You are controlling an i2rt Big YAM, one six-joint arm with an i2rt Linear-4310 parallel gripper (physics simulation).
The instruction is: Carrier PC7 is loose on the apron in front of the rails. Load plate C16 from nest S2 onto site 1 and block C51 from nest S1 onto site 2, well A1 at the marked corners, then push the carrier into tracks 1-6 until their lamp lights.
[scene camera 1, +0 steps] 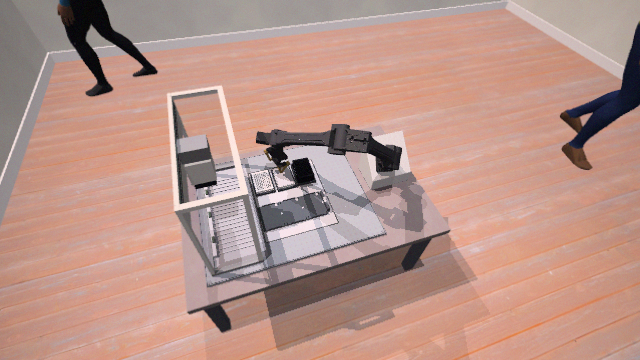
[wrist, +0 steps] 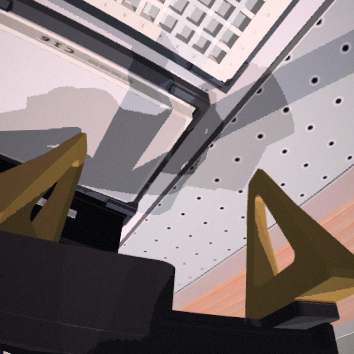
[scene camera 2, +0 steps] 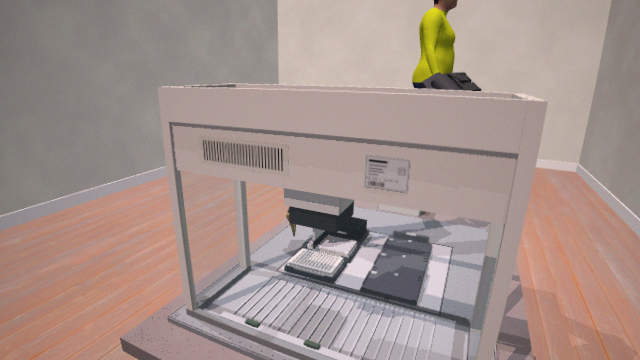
Note:
My gripper (wrist: pixel 172 158) is open and holds nothing. Also in view: a dark carrier (scene camera 1: pixel 275 215).
The wrist view misses the dark carrier: it is out of frame.

